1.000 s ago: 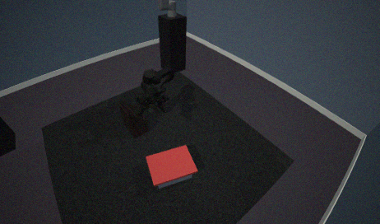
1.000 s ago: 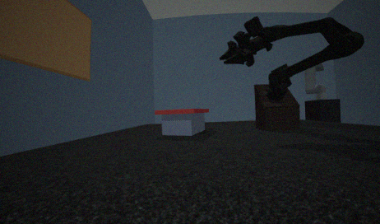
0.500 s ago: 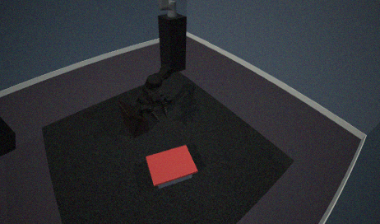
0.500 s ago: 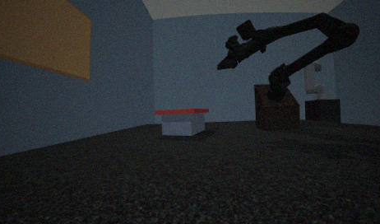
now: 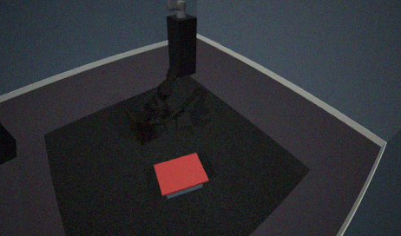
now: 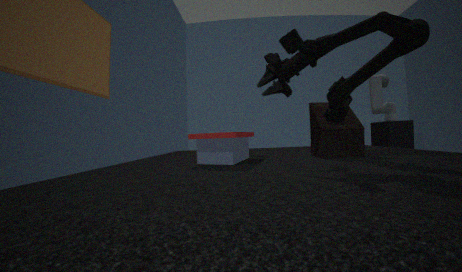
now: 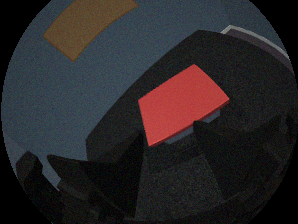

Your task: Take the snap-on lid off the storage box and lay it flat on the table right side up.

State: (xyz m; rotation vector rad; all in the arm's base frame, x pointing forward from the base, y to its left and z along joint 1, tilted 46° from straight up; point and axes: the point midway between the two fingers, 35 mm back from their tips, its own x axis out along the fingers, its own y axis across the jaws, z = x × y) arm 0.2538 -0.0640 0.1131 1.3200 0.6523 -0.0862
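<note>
Now: gripper tip 150 mm above the red lid, 140 mm short of it and 60 mm to the left of it. The rest, counted from my gripper tip: storage box 200 mm below, 140 mm ahead, 60 mm to the right.
</note>
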